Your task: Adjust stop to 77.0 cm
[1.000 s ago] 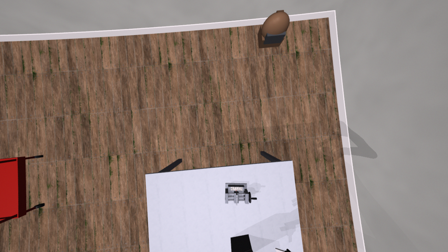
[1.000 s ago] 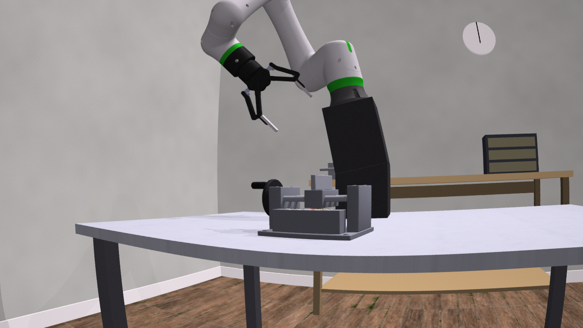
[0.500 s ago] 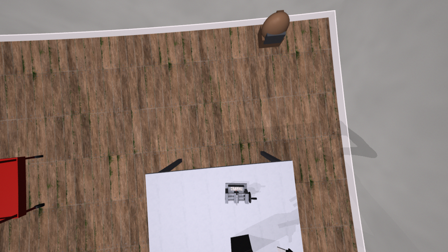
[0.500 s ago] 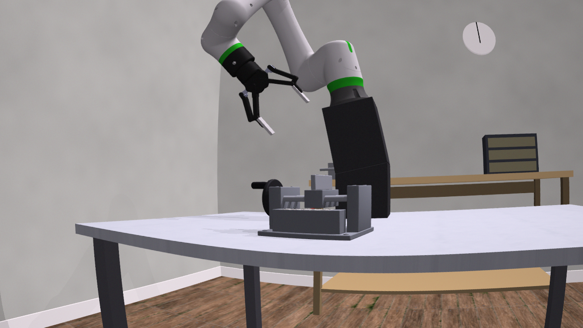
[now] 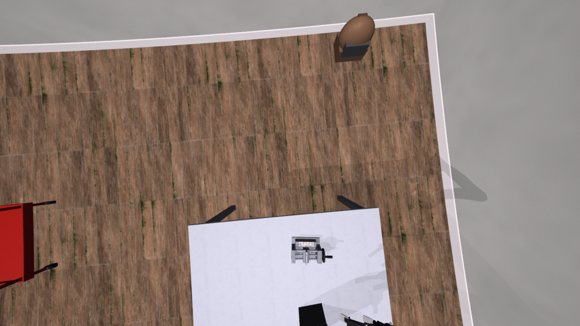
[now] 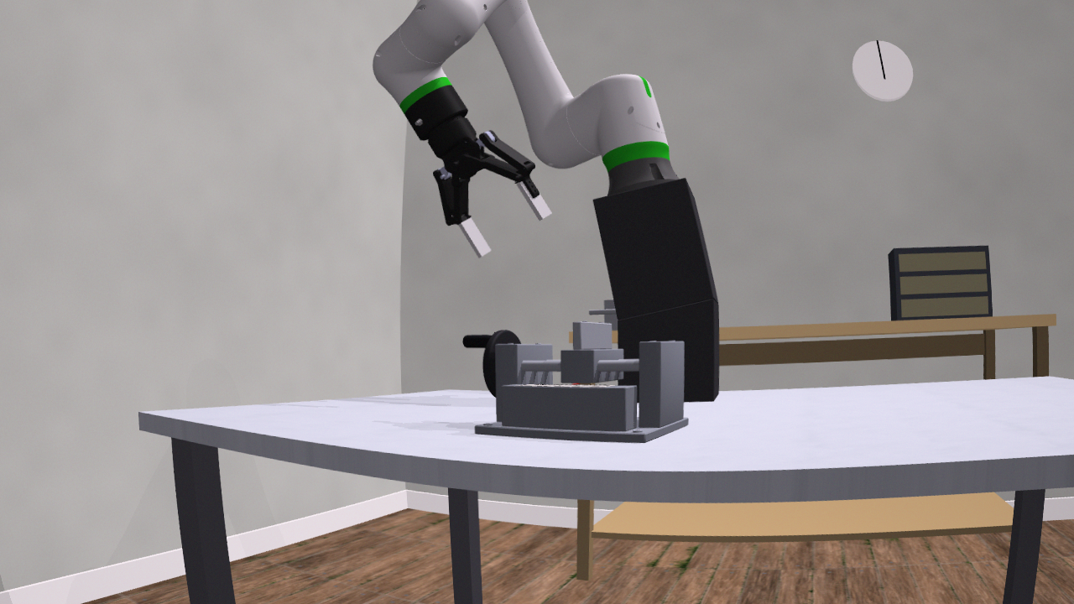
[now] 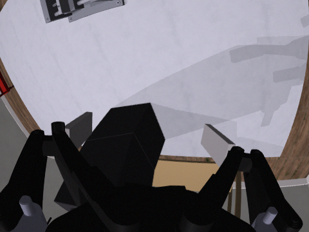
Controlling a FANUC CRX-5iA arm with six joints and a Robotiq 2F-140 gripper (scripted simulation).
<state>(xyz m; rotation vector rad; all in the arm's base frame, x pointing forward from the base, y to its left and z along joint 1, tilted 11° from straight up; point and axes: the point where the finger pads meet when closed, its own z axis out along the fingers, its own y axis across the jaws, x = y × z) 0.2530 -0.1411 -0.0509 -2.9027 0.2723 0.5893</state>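
My gripper is now 22 cm short of the crank handle, 17 cm above it and 10 cm to the right of it. The rest, counted from my hand: handwheel 21 cm ahead, 18 cm below, 12 cm to the left; stop carriage 25 cm to the left, 21 cm ahead, 19 cm below.
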